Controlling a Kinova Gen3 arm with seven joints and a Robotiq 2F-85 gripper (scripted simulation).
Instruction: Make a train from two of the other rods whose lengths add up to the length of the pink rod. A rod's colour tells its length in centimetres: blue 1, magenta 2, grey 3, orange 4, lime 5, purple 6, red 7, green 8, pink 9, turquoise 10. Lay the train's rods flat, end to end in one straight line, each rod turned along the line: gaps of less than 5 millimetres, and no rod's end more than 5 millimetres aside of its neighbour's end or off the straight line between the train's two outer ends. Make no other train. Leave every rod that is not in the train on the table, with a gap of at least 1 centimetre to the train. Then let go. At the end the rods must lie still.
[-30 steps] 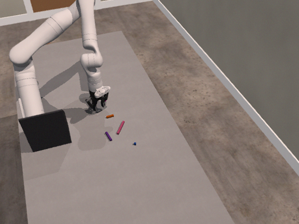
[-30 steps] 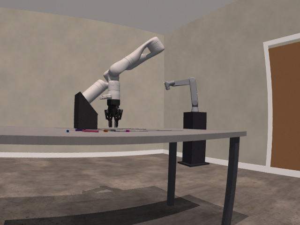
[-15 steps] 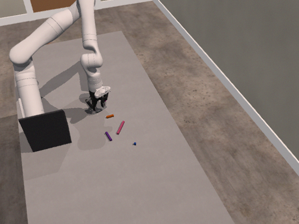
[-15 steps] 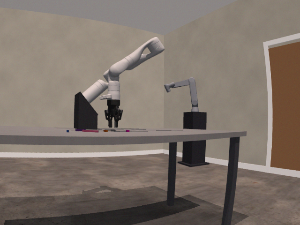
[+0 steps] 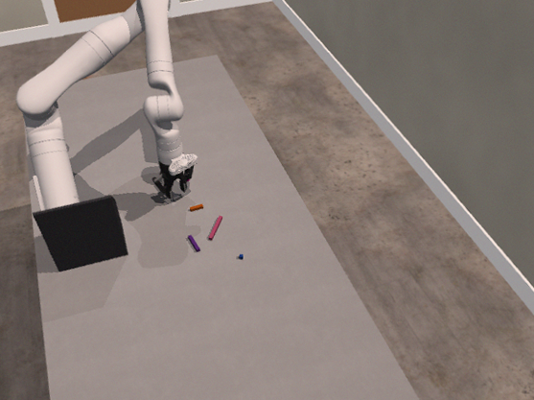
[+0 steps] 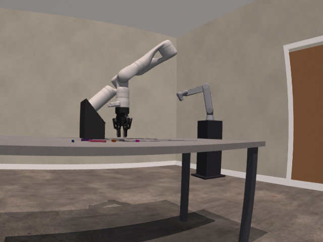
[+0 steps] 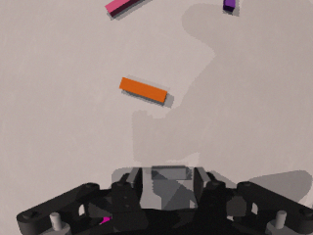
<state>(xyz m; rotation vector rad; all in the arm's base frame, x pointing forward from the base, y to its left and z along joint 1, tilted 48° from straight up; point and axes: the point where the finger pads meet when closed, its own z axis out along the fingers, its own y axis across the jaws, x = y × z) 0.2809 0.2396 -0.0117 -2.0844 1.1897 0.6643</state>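
My gripper is now 3 cm above the grey rod. From my hand the other things lie so: orange rod 5 cm ahead, 6 cm to the right, 3 cm below; magenta rod 4 cm ahead, 8 cm to the left, 3 cm below; pink rod 10 cm ahead, 15 cm to the right, 3 cm below.
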